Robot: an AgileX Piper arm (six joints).
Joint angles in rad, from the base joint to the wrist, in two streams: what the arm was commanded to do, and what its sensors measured. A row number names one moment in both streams.
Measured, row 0: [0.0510, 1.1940, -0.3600, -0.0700, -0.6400, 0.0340]
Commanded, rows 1 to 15: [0.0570, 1.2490, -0.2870, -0.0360, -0.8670, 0.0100]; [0.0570, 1.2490, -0.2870, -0.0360, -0.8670, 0.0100]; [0.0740, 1.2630, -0.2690, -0.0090, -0.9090, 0.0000]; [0.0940, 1.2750, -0.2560, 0.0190, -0.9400, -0.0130]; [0.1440, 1.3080, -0.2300, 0.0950, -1.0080, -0.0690]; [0.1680, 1.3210, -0.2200, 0.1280, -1.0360, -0.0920]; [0.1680, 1.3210, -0.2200, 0.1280, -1.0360, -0.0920]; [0.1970, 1.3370, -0.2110, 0.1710, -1.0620, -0.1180]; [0.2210, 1.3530, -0.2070, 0.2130, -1.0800, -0.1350]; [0.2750, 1.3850, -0.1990, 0.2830, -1.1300, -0.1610]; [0.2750, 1.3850, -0.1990, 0.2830, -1.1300, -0.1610]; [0.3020, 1.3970, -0.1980, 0.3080, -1.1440, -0.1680]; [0.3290, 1.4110, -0.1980, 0.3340, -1.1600, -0.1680]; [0.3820, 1.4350, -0.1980, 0.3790, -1.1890, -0.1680]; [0.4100, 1.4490, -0.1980, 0.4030, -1.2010, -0.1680]
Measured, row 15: [0.3480, 1.4240, -0.1980, 0.3390, -1.1440, -0.1520]
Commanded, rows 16 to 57: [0.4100, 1.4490, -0.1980, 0.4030, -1.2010, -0.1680]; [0.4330, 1.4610, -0.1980, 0.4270, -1.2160, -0.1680]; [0.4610, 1.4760, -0.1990, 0.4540, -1.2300, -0.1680]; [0.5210, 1.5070, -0.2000, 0.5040, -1.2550, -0.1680]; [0.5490, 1.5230, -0.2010, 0.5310, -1.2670, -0.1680]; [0.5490, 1.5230, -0.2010, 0.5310, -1.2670, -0.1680]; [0.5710, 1.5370, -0.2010, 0.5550, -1.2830, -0.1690]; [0.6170, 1.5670, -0.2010, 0.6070, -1.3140, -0.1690]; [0.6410, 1.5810, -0.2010, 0.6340, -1.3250, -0.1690]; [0.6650, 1.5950, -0.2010, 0.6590, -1.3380, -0.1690]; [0.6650, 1.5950, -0.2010, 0.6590, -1.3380, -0.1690]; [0.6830, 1.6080, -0.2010, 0.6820, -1.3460, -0.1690]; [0.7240, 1.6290, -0.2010, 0.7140, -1.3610, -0.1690]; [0.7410, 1.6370, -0.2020, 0.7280, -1.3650, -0.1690]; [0.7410, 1.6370, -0.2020, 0.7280, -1.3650, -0.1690]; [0.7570, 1.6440, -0.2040, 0.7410, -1.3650, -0.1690]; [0.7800, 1.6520, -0.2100, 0.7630, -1.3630, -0.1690]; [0.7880, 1.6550, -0.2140, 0.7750, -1.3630, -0.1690]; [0.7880, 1.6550, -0.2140, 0.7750, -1.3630, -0.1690]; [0.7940, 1.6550, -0.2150, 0.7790, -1.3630, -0.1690]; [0.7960, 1.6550, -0.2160, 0.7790, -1.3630, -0.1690]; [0.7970, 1.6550, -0.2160, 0.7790, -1.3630, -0.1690]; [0.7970, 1.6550, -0.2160, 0.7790, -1.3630, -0.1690]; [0.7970, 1.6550, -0.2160, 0.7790, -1.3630, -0.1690]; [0.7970, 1.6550, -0.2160, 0.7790, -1.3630, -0.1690]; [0.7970, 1.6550, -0.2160, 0.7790, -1.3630, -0.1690]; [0.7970, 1.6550, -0.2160, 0.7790, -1.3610, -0.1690]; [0.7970, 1.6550, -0.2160, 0.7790, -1.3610, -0.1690]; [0.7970, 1.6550, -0.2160, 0.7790, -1.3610, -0.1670]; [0.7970, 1.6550, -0.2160, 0.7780, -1.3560, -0.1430]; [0.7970, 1.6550, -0.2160, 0.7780, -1.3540, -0.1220]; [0.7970, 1.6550, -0.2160, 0.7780, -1.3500, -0.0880]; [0.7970, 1.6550, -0.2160, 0.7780, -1.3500, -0.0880]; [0.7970, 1.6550, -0.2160, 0.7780, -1.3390, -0.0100]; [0.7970, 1.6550, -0.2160, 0.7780, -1.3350, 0.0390]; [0.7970, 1.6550, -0.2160, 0.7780, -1.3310, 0.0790]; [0.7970, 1.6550, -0.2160, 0.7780, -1.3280, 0.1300]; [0.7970, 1.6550, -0.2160, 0.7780, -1.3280, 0.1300]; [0.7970, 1.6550, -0.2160, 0.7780, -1.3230, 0.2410]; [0.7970, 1.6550, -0.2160, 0.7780, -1.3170, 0.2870]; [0.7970, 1.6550, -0.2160, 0.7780, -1.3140, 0.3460]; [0.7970, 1.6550, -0.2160, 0.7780, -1.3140, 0.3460]
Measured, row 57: [0.7950, 1.6560, -0.2120, 0.7810, -1.2040, 0.1930]
